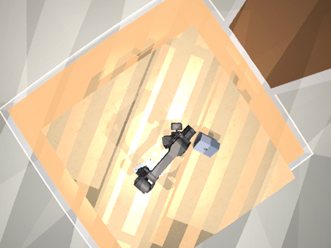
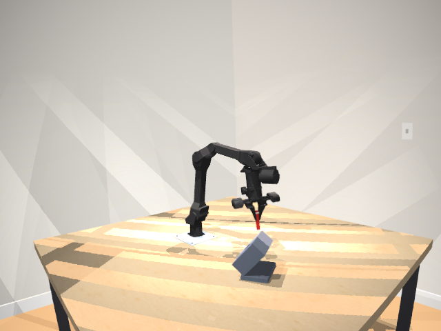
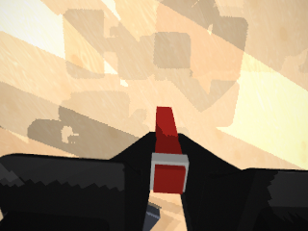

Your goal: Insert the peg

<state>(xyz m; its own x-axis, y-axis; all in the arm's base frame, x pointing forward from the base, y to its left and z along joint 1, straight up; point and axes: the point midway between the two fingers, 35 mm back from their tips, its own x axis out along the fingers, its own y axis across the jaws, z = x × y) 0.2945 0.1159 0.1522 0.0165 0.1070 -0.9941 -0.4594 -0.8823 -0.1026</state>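
The grey-blue sloped panel lies 15 cm ahead of my gripper tip, 15 cm to the right of it and 5 cm below it. The rest, counted from my gripper tip: red peg: 2 cm above.
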